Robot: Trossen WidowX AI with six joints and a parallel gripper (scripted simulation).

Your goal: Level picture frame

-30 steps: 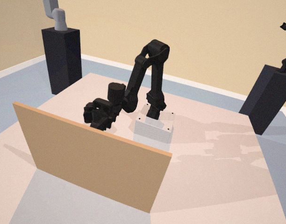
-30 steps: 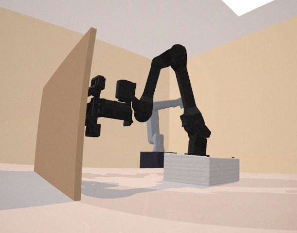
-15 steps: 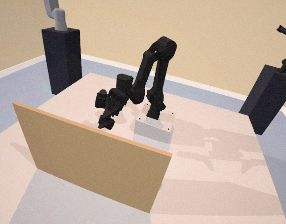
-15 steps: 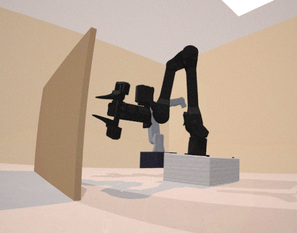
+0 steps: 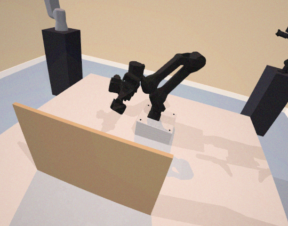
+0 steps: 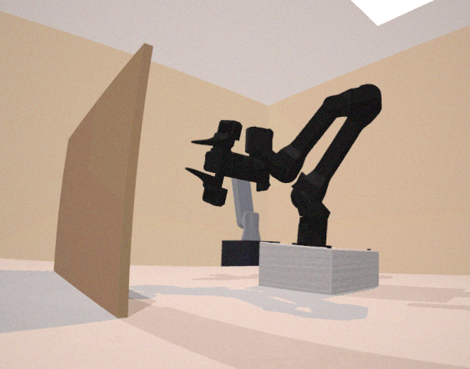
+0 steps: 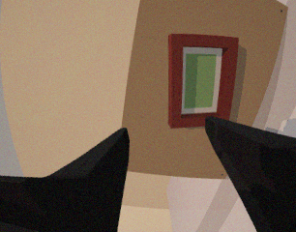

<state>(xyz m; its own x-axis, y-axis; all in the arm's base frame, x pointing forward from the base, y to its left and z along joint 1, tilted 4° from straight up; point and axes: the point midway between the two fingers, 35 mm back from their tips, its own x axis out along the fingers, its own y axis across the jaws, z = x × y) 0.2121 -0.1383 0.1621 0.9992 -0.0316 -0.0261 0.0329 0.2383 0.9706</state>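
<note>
Now: the picture frame 19 cm ahead of my gripper tip, 9 cm below it and 2 cm to the right of it. From my gripper tip the other things lie so: tan wall board 20 cm ahead, 11 cm below.
</note>
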